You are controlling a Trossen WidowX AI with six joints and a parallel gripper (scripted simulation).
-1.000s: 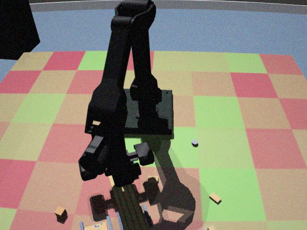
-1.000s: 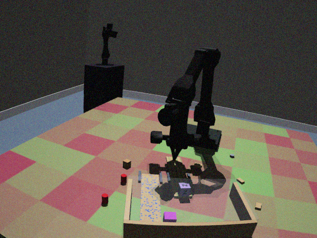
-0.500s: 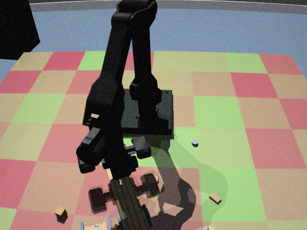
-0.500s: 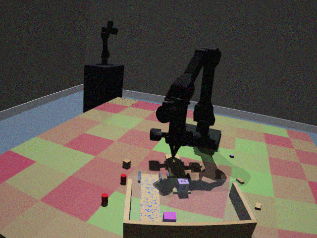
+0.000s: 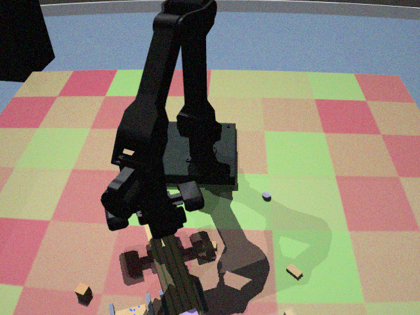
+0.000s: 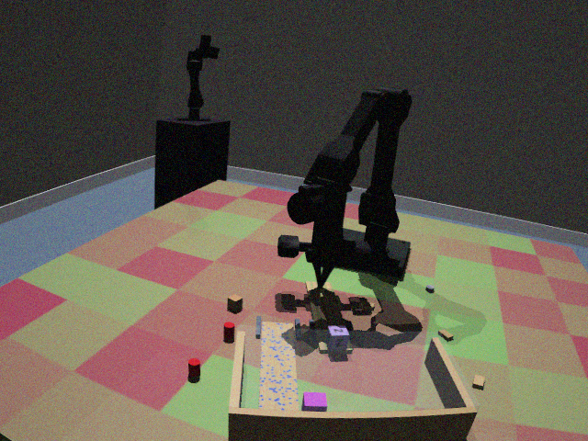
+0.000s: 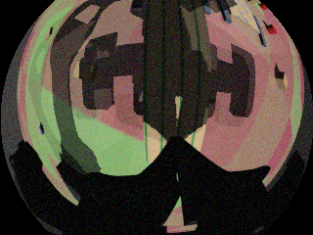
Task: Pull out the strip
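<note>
Now: gripper tip 90 mm short of the striped strip and 50 mm to the right of it. Round my gripper tip: tan cube (160 mm ahead, 100 mm to the right).
</note>
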